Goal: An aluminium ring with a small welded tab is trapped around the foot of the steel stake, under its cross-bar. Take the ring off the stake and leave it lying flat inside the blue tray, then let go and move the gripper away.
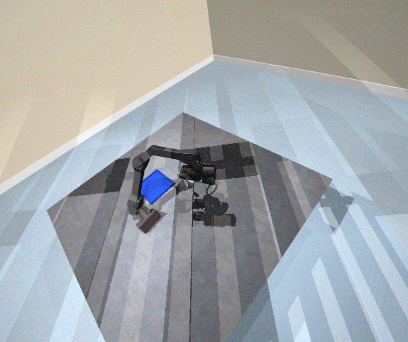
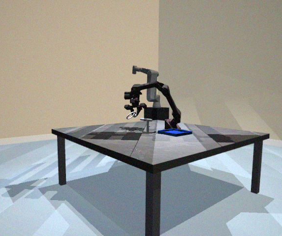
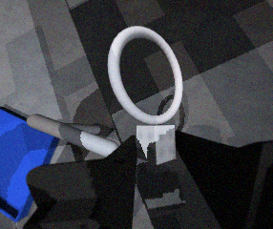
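My gripper tip is now 4 cm short of the aluminium ring, 2 cm to the right of it and 1 cm below it. Also, from my gripper tip: blue tray (30 cm to the left, 16 cm behind, 12 cm below).
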